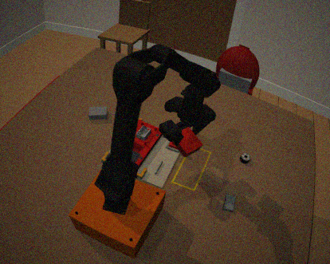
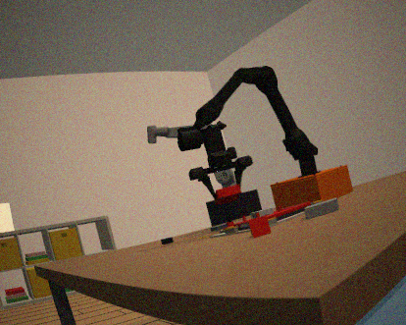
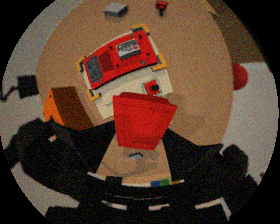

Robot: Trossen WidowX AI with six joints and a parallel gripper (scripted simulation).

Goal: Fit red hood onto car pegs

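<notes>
The grey engine block lies 60 mm ahead of my gripper tip, 150 mm to the left of it and 80 mm below it. Also, from my gripper tip: small black-and-white ring: 60 mm ahead, 240 mm to the right, 100 mm below; red hood: 10 mm above.
</notes>
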